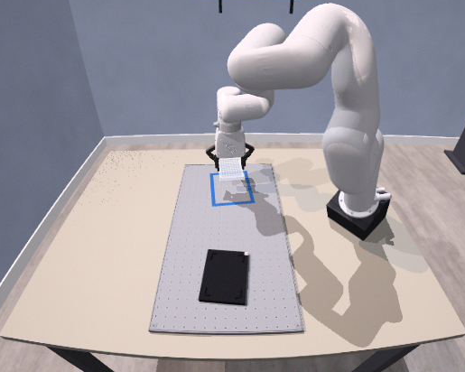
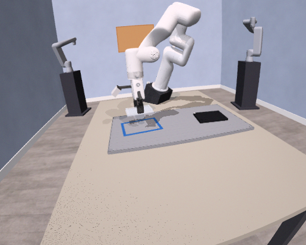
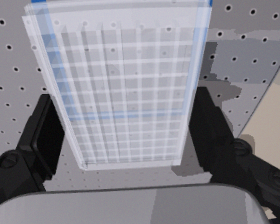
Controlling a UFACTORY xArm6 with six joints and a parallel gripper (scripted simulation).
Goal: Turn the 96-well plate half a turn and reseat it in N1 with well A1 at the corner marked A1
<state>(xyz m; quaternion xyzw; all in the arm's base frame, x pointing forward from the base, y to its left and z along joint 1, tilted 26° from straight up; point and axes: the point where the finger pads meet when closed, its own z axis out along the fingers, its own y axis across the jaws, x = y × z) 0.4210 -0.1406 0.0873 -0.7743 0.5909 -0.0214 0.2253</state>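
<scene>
Right now the black plate nest N1 is 380 mm to the left of my hand, 90 mm below it and 70 mm behind it. The rest, counted from my hand: 96-well plate: 10 mm below; then white A1 mark: 300 mm to the left, 110 mm behind, 90 mm below.
</scene>
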